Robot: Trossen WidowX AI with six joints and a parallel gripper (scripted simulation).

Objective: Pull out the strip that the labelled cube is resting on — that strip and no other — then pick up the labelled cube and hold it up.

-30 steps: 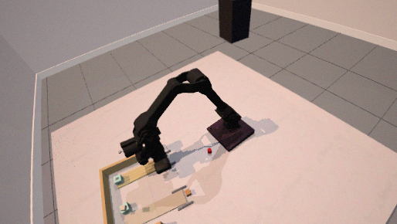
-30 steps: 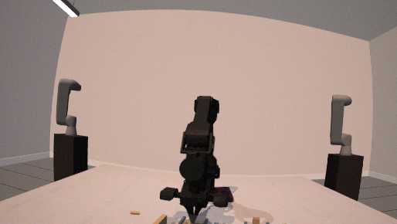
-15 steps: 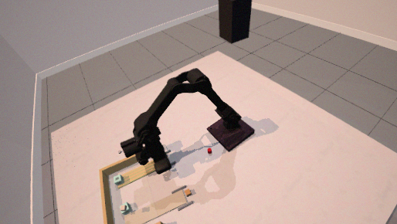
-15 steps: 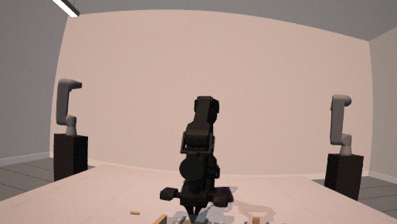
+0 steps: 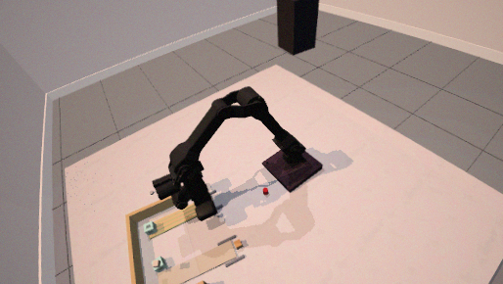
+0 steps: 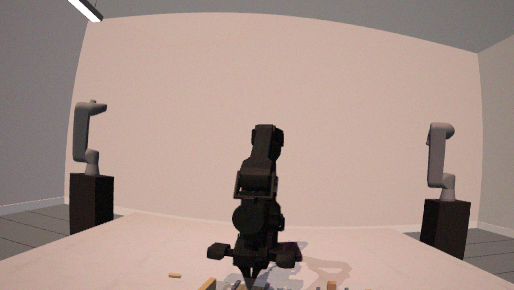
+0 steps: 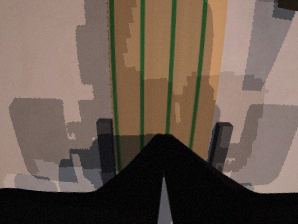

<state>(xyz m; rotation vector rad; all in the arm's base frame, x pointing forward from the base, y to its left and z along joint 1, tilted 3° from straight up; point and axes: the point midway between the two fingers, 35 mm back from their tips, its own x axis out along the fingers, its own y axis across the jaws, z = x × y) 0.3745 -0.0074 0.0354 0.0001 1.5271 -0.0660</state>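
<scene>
My gripper tip is now 21 cm past the red object, 7 cm to the right of it and 1 cm below it. From my gripper tip the other things lie so: orange cube (19 cm to the left, 4 cm behind).
</scene>
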